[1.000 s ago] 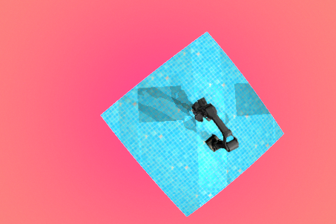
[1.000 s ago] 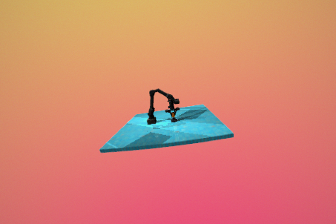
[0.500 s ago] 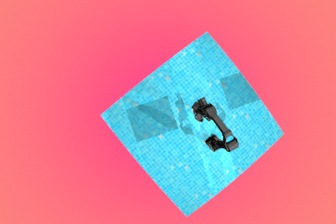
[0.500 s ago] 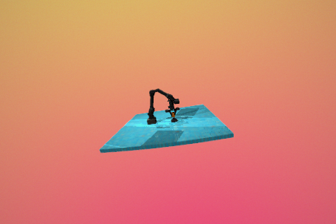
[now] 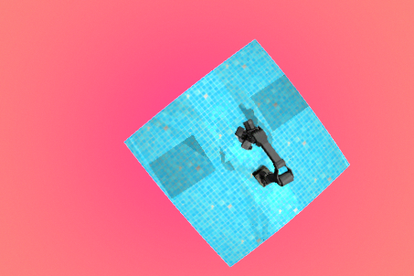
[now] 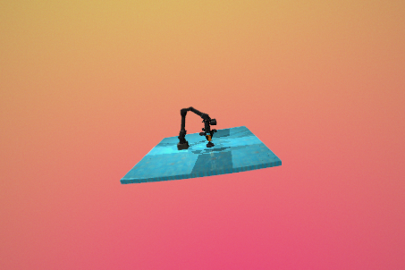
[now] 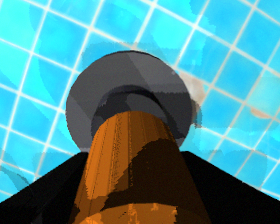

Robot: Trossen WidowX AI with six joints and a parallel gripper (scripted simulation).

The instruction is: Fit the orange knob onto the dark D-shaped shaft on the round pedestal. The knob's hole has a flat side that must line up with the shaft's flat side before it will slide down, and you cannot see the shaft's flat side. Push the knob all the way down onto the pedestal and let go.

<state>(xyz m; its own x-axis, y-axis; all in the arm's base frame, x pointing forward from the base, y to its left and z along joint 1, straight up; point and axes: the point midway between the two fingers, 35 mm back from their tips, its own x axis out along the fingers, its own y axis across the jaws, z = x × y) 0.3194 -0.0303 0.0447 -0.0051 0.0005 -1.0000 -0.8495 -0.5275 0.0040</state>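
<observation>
Right now the orange knob is 2 cm above my gripper tip. The rest, counted from my gripper tip: round pedestal (4 cm below).
</observation>
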